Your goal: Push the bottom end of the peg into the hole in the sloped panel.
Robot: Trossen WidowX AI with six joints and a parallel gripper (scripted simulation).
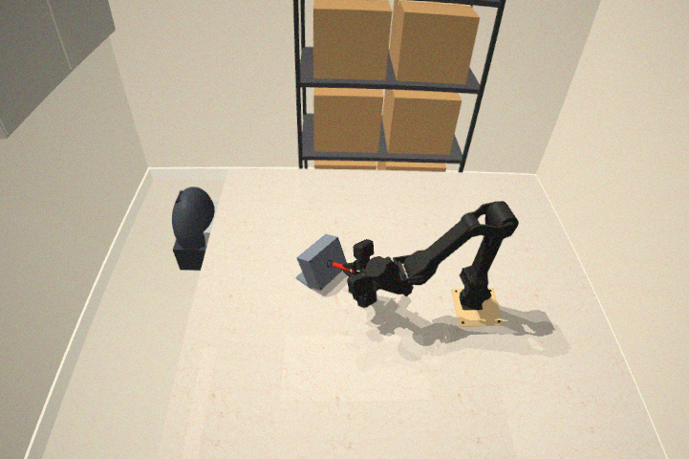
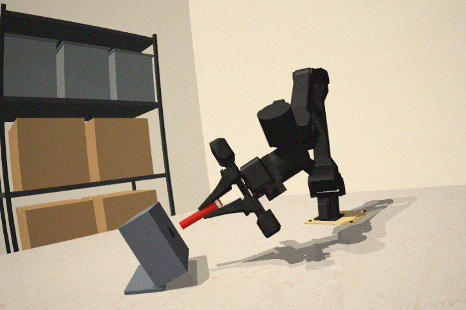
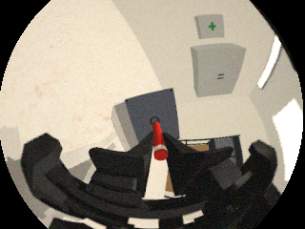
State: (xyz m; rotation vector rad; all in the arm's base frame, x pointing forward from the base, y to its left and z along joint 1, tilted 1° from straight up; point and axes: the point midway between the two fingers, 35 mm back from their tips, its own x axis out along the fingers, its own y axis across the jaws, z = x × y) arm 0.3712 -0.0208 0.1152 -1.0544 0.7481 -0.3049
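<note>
Now: gripper tip 60 mm short of the grey sloped panel, 50 mm to the left of it and 40 mm above it. Round my gripper tip: red peg 10 mm to the left, 10 mm behind, 10 mm above.
</note>
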